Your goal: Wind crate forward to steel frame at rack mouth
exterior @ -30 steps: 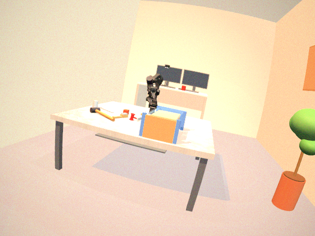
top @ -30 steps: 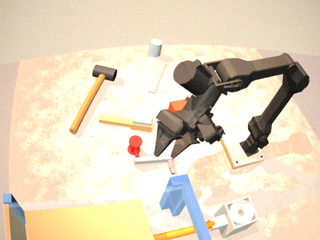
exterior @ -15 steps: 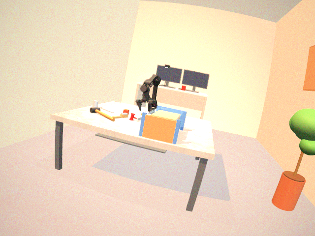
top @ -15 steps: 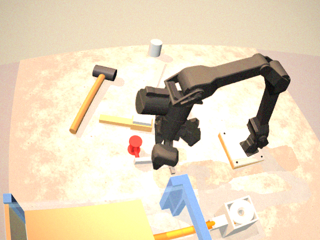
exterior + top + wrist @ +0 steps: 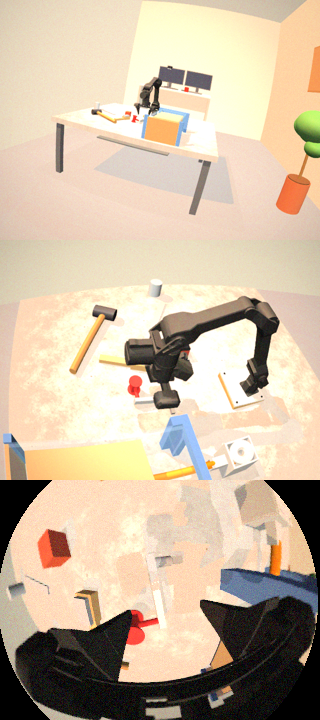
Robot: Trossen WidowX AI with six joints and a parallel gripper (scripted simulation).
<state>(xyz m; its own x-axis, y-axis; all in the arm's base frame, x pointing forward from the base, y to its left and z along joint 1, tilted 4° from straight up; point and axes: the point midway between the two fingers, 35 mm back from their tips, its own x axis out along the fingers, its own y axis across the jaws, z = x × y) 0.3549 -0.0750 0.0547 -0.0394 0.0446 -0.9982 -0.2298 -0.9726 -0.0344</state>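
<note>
The crank handle is 40 mm below my gripper tip and 20 mm to the right of it. From my gripper tip the other things lie so: yellow hand tool (180 mm to the right, 40 mm below, 10 mm ahead); then hand winch (280 mm to the left, 150 mm behind, 30 mm below); then red knob (60 mm to the right, 30 mm below, 30 mm ahead).
</note>
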